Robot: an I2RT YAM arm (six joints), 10 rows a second.
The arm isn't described. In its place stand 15 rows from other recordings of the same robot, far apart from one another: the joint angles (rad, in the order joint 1, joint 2, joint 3, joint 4, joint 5, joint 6), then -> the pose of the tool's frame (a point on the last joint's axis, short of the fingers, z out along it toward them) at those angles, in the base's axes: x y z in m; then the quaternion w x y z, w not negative.
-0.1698 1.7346 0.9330 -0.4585 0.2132 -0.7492 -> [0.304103 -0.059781 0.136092 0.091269 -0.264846 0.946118 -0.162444]
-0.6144 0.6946 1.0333 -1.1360 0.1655 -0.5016 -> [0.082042 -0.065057 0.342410 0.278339 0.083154 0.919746 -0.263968]
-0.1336 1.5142 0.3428 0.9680 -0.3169 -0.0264 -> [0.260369 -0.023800 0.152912 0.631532 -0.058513 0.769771 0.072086]
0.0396 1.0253 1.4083 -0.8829 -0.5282 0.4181 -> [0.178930 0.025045 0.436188 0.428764 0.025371 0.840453 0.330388]
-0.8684 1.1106 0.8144 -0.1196 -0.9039 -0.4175 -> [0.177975 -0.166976 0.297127 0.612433 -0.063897 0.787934 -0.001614]
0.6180 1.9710 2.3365 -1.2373 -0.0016 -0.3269 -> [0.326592 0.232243 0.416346 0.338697 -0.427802 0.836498 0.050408]
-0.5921 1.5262 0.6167 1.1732 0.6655 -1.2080 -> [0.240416 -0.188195 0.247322 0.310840 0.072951 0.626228 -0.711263]
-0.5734 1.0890 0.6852 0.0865 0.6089 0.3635 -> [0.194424 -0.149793 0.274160 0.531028 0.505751 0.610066 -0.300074]
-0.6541 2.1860 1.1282 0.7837 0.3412 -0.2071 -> [0.348611 -0.282288 0.115972 0.484294 0.274075 0.743250 -0.371377]
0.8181 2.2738 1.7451 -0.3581 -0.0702 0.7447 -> [0.341138 0.367866 0.158257 0.214659 -0.046307 0.940440 0.259518]
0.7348 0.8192 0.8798 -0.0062 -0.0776 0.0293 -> [0.139111 0.129421 0.387061 0.663276 -0.263809 0.635059 0.295244]
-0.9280 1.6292 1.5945 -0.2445 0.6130 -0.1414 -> [0.212271 -0.317612 0.400097 0.370909 0.459522 0.633675 -0.499722]
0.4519 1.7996 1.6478 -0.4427 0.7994 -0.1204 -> [0.382685 0.157385 0.337536 0.482810 -0.054561 0.832018 -0.267700]
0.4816 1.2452 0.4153 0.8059 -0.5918 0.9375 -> [0.211215 0.132800 0.220867 0.371006 -0.043763 0.712771 0.593630]
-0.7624 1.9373 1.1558 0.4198 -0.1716 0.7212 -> [0.317191 -0.294521 0.191397 0.567632 0.517914 0.637259 0.058826]
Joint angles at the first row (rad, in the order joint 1, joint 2, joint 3, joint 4, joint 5, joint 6):
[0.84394, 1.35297, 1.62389, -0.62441, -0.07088, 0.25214]
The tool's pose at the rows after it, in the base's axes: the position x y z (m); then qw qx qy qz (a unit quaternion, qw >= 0):
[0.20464 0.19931 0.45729 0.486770 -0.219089 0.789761 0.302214]
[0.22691 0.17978 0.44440 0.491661 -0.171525 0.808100 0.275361]
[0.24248 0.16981 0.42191 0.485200 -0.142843 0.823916 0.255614]
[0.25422 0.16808 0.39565 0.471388 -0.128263 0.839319 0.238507]
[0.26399 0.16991 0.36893 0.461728 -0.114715 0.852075 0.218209]
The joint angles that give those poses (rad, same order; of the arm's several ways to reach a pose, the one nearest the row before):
[0.76505, 1.35308, 1.62549, -0.62359, -0.05745, 0.26397]
[0.66361, 1.34997, 1.57581, -0.59989, -0.05221, 0.28090]
[0.60528, 1.34828, 1.49265, -0.55472, -0.04701, 0.29277]
[0.57998, 1.36035, 1.41137, -0.50896, -0.03595, 0.29905]
[0.57150, 1.38097, 1.33469, -0.45254, -0.00334, 0.30583]

